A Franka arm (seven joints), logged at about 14 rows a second.
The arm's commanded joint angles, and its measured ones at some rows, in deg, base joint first. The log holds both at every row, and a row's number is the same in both.
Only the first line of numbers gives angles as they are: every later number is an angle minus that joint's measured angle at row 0.
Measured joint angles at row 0:
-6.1 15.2 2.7 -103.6 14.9 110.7 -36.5
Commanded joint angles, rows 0 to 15:
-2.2 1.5 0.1 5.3 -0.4 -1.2 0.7
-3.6 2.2 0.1 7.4 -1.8 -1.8 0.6
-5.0 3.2 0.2 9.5 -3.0 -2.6 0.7
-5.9 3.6 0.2 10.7 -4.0 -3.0 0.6
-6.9 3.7 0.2 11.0 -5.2 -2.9 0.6
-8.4 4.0 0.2 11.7 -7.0 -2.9 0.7
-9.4 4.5 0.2 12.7 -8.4 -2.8 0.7
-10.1 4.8 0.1 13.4 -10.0 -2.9 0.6
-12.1 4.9 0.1 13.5 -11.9 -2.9 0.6
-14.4 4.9 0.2 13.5 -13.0 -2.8 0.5
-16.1 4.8 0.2 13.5 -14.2 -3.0 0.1
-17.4 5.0 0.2 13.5 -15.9 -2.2 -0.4
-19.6 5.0 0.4 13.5 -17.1 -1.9 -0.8
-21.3 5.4 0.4 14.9 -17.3 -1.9 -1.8
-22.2 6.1 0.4 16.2 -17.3 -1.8 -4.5
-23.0 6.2 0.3 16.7 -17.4 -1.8 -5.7
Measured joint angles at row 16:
-21.2 4.6 -0.7 13.3 -16.3 -1.1 -3.4
